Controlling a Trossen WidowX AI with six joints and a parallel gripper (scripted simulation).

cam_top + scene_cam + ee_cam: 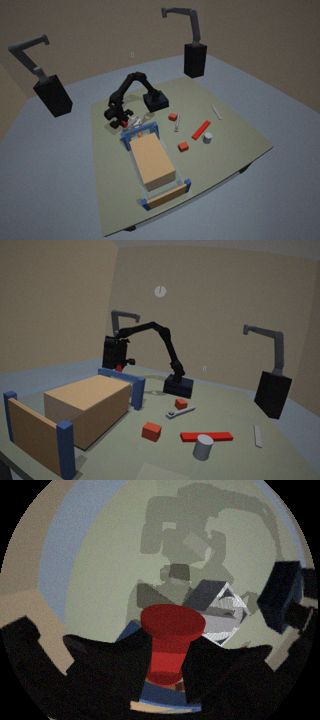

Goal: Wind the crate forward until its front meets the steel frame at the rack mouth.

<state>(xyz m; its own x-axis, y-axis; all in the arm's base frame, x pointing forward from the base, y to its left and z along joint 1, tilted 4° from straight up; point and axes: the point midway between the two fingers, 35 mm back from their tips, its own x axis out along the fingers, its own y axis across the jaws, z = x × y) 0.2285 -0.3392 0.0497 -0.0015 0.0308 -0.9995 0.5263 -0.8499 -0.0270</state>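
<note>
The winch handle is 3 cm to the left of my gripper tip, 2 cm behind it and 1 cm below it. From my gripper tip the other things lie so: hand winch (8 cm to the left, 8 cm below, 6 cm behind); red knob (2 cm above); red bar (56 cm to the left, 21 cm ahead, 11 cm below).
</note>
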